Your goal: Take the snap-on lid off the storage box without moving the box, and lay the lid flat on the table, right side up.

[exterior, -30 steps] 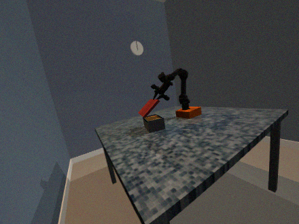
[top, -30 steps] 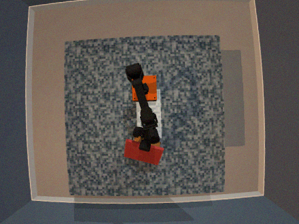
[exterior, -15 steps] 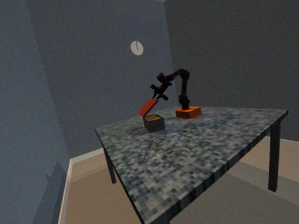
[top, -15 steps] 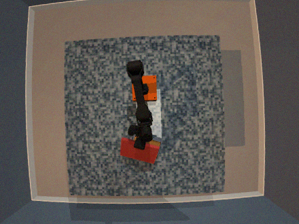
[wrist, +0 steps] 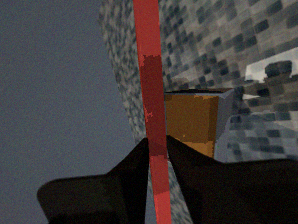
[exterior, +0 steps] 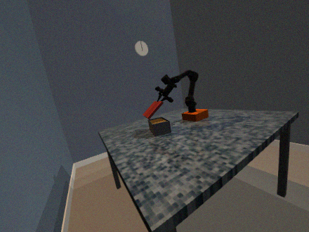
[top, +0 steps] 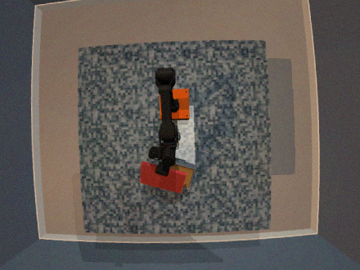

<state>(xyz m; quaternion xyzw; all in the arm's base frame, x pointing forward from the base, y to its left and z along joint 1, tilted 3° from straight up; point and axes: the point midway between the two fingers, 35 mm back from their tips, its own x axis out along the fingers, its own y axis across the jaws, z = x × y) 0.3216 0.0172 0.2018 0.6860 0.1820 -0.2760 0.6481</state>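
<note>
The lid is 7 cm ahead of my gripper tip, 1 cm to the right of it and 5 cm below it. From my gripper tip the other things lie so: storage box (6 cm ahead, 7 cm to the left, 18 cm below).
</note>
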